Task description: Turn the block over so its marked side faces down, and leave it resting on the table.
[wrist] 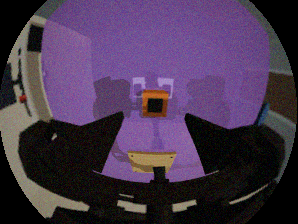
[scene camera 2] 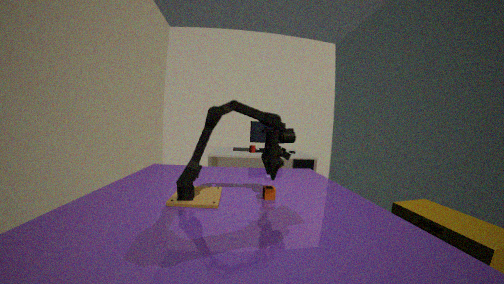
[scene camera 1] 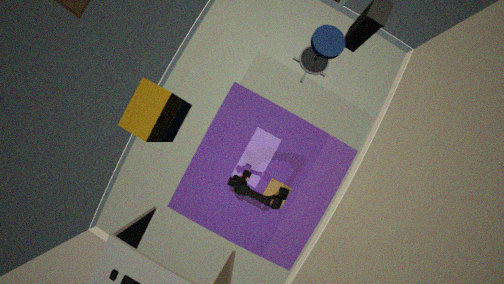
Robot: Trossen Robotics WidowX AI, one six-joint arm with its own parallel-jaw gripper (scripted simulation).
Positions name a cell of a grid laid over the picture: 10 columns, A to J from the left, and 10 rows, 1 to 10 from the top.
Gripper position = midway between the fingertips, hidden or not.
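Observation:
Gripper of mine (wrist: F6): open, empty. Also visible: a block (wrist: F5).

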